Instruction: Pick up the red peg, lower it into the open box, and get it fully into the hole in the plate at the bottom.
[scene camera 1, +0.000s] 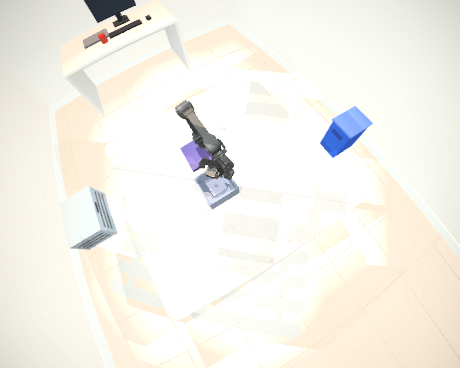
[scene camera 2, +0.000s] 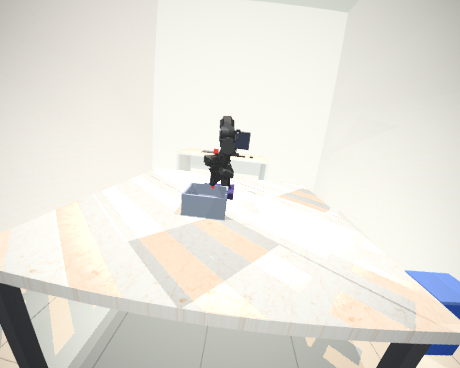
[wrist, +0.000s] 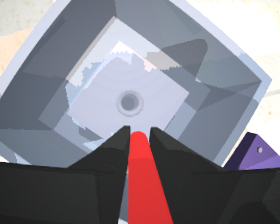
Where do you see a pale plate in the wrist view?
124, 72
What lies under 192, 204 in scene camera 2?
A grey box.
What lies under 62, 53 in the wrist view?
A grey box.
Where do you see a grey box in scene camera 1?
At 201, 180
